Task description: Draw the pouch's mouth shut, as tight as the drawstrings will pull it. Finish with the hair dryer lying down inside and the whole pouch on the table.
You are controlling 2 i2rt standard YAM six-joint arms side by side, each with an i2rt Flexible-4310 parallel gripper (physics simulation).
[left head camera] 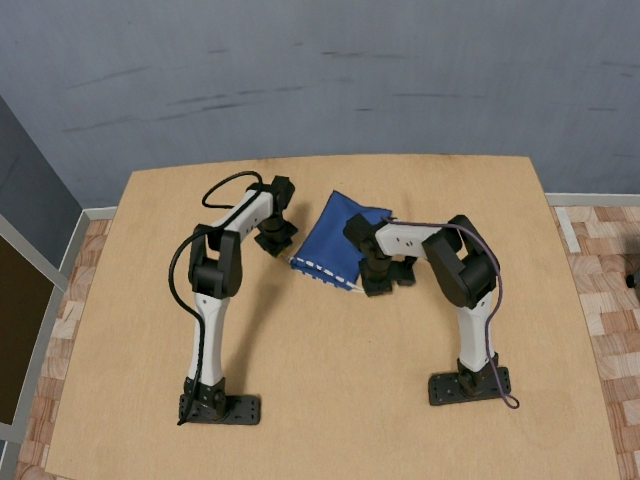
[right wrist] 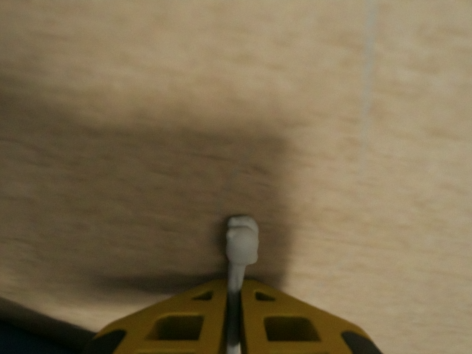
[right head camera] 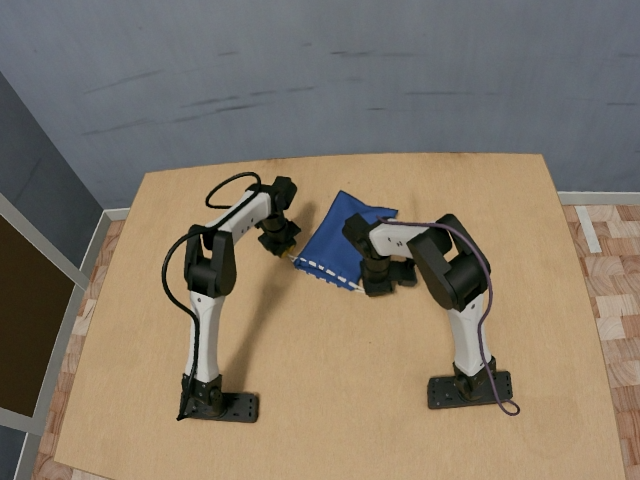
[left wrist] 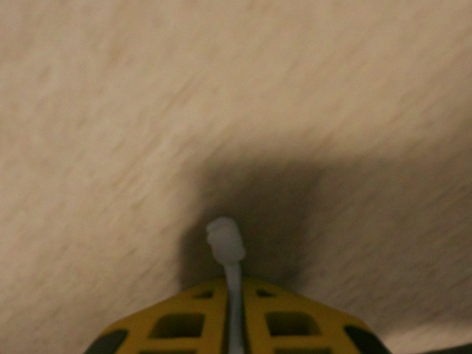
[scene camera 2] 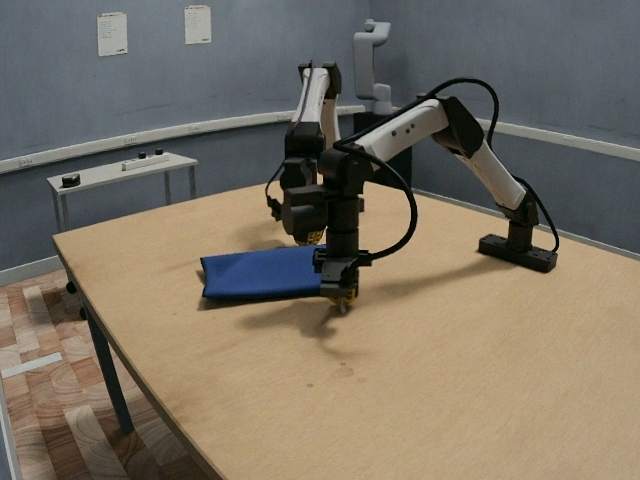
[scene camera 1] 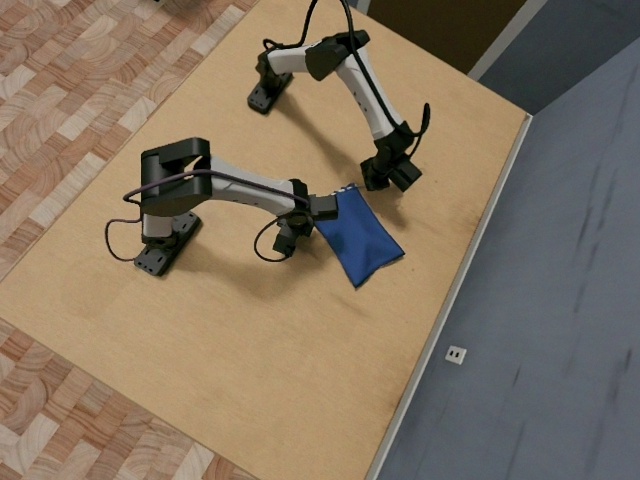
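The blue pouch [left head camera: 330,238] [right head camera: 334,240] [scene camera 1: 360,237] [scene camera 2: 261,274] lies flat on the table, its mouth edge spread wide with white drawstrings threaded through loops. The hair dryer does not show. My left gripper [left head camera: 282,254] [right head camera: 287,254] [scene camera 2: 342,304] [left wrist: 235,291] is shut on the drawstring at the mouth's left corner in the left head camera; the knotted end [left wrist: 226,241] sticks out past the fingertips. My right gripper [right wrist: 234,293] is shut on the drawstring at the other corner, with its knotted end [right wrist: 242,241] beyond the tips. Both grippers are low over the table.
The wooden table [left head camera: 320,387] [right head camera: 320,392] [scene camera 1: 258,361] [scene camera 2: 439,361] carries both arm bases. A blue-grey wall stands along the table's far edge in the head views. A white side table [scene camera 2: 103,175] with small black items stands beyond the table in scene camera 2.
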